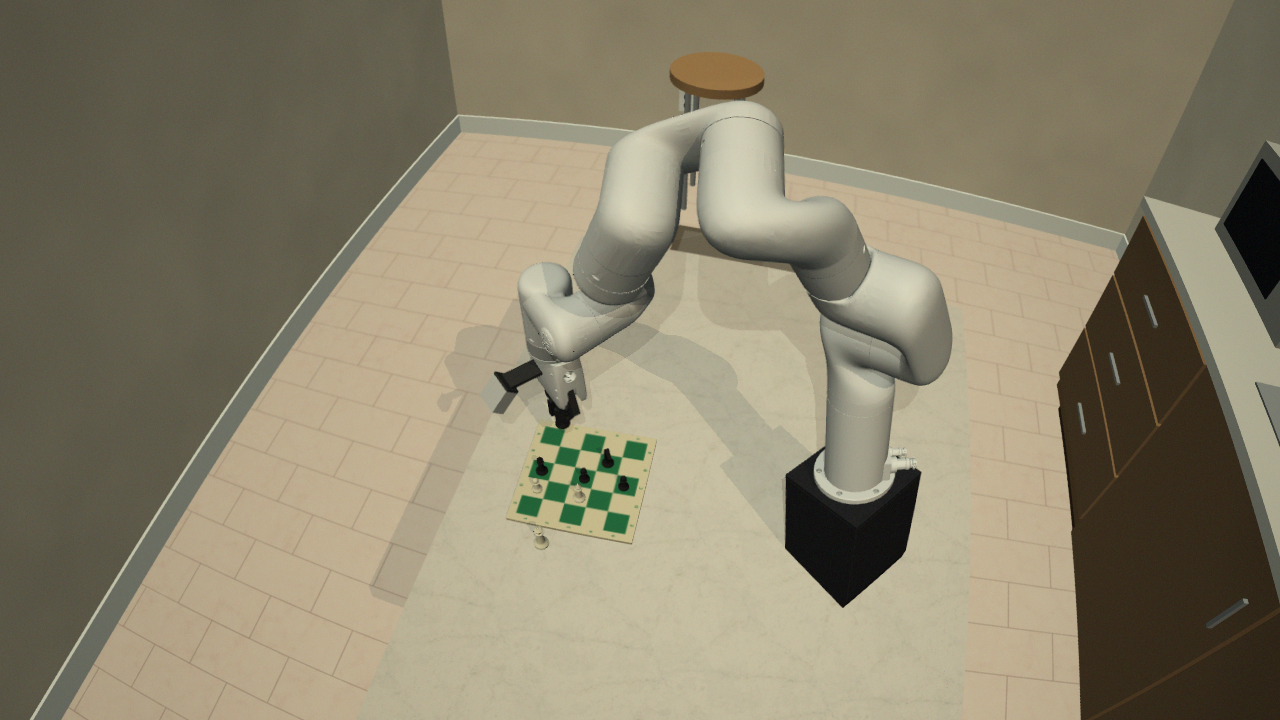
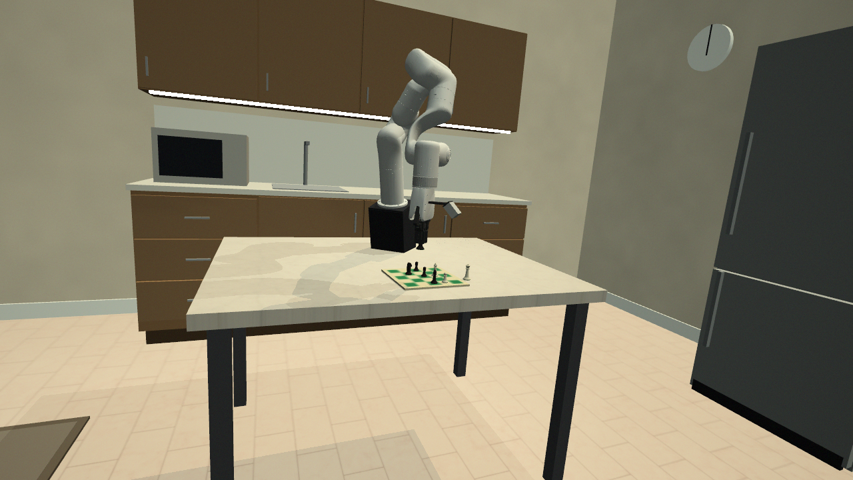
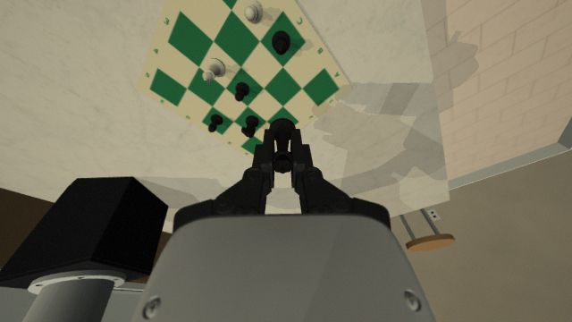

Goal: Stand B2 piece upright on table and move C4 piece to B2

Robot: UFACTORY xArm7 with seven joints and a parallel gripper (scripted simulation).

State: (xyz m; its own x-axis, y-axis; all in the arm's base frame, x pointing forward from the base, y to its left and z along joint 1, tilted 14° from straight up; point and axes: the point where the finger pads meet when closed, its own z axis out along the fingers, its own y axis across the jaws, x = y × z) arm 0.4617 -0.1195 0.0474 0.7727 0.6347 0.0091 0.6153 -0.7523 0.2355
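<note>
Right now my hand is 4 cm short of the black piece, 3 cm to the right of it and 12 cm above it. Also, from my hand: black chess piece (1 cm below); then chessboard (3 cm behind, 4 cm to the left, 14 cm below).
</note>
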